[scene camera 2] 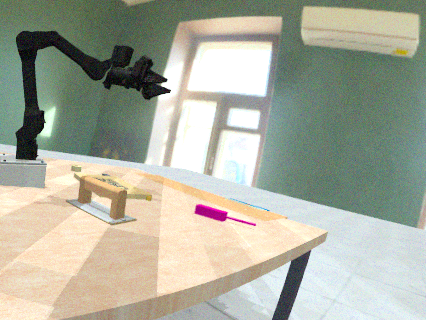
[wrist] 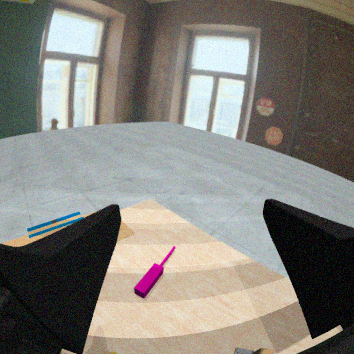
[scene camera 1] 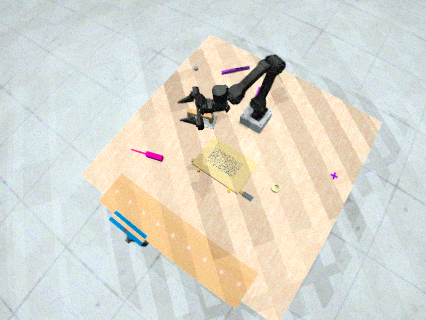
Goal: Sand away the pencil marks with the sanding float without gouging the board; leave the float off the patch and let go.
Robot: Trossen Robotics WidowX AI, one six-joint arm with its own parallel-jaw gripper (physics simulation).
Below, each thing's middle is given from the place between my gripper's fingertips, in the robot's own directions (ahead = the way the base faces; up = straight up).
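You'd find the sanding float (scene camera 2: 113,215) 34 cm below my hand, 7 cm to the right of it and 18 cm behind it. The yellow board (scene camera 1: 236,183) is 42 cm below my hand, and it's 4 cm behind it and 23 cm to the left of it.
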